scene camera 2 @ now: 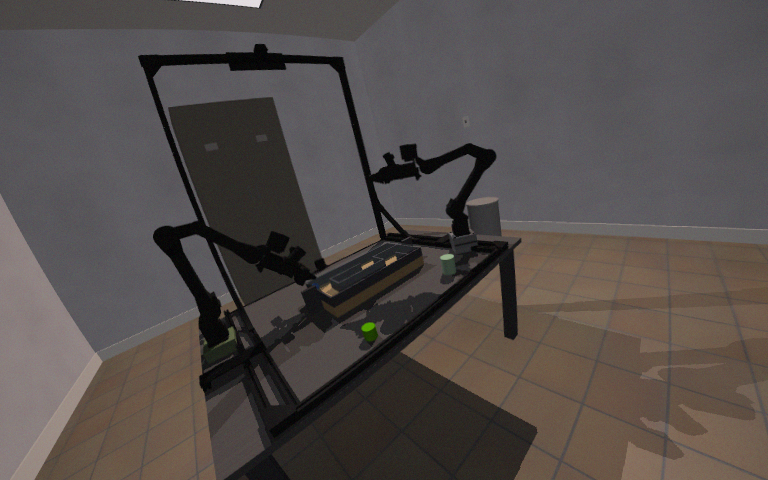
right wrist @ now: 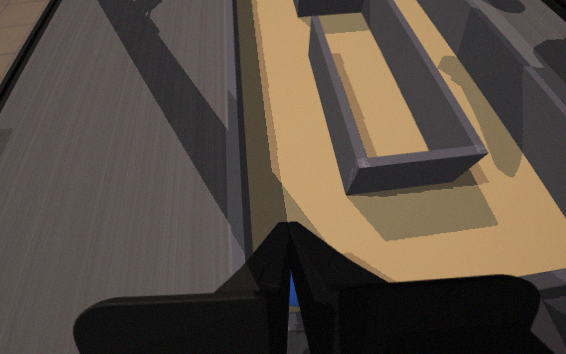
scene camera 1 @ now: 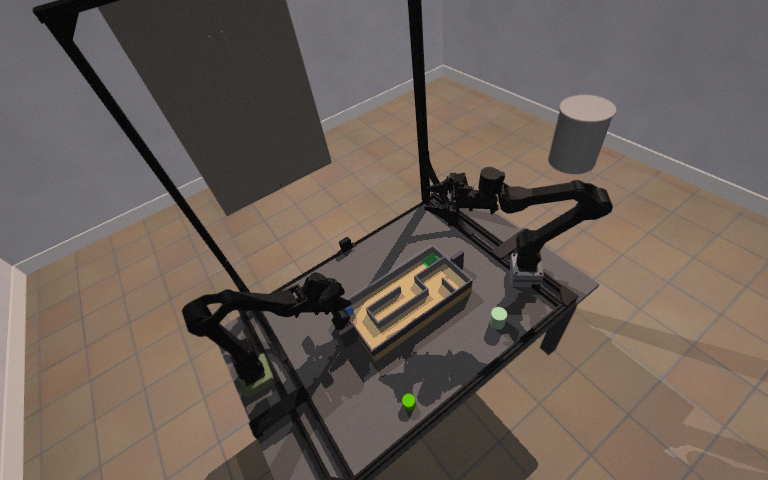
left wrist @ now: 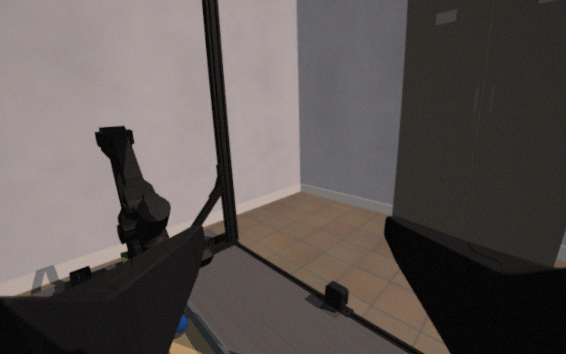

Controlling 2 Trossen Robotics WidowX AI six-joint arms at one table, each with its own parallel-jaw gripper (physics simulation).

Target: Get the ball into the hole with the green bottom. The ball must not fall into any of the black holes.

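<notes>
The blue ball [scene camera 1: 349, 310] [scene camera 2: 317, 284] [left wrist: 182, 324] lies in the left corner of the maze box [scene camera 1: 424, 323] [scene camera 2: 368, 294], partly hidden by fingers. In the right wrist view a sliver of the ball [right wrist: 294, 295] shows through the slit between the fingers. The green-bottomed hole [scene camera 1: 431, 259] is at the box's far right corner. My right gripper [scene camera 1: 346, 306] [scene camera 2: 312, 279] [right wrist: 287, 231] is shut and empty, its tips low at the box's left end beside the ball; contact cannot be told. My left gripper [scene camera 2: 373, 178] [left wrist: 295, 230] is open and empty, raised beyond the box's right end. The black holes cannot be made out.
Raised dark walls [right wrist: 420, 172] divide the maze. A pale green cylinder [scene camera 1: 498, 318] [scene camera 2: 448, 264] stands right of the box, and a bright green one [scene camera 1: 408, 401] [scene camera 2: 369, 331] near the front edge. A small black block [scene camera 1: 344, 244] [left wrist: 336, 295] sits on the back edge. Frame posts [scene camera 1: 417, 101] rise behind.
</notes>
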